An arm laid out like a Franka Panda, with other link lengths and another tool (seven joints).
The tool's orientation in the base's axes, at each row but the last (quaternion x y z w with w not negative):
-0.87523 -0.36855 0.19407 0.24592
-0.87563 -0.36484 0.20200 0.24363
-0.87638 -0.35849 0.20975 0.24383
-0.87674 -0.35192 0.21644 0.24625
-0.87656 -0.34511 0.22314 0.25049
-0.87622 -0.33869 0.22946 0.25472
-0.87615 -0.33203 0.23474 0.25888
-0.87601 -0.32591 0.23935 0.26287
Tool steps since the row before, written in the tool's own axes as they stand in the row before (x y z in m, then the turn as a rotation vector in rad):
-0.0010 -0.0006 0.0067 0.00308 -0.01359 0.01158
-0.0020 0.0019 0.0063 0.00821 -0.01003 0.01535
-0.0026 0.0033 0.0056 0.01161 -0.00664 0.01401
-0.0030 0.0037 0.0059 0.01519 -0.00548 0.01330
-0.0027 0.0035 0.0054 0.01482 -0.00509 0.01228
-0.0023 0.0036 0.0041 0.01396 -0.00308 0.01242
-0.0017 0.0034 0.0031 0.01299 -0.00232 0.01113
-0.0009 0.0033 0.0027 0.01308 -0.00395 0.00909
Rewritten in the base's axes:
-0.0045 0.0015 -0.0049 -0.01149 0.01386 -0.00200
-0.0036 -0.0009 -0.0058 -0.00823 0.01651 -0.00796
-0.0030 -0.0024 -0.0058 -0.00349 0.01651 -0.00951
-0.0033 -0.0029 -0.0062 -0.00015 0.01817 -0.01037
-0.0031 -0.0026 -0.0057 0.00038 0.01736 -0.00973
-0.0022 -0.0027 -0.0048 0.00068 0.01550 -0.01085
-0.0014 -0.0025 -0.0040 0.00113 0.01395 -0.01011
-0.0007 -0.0019 -0.0038 0.00167 0.01445 -0.00760

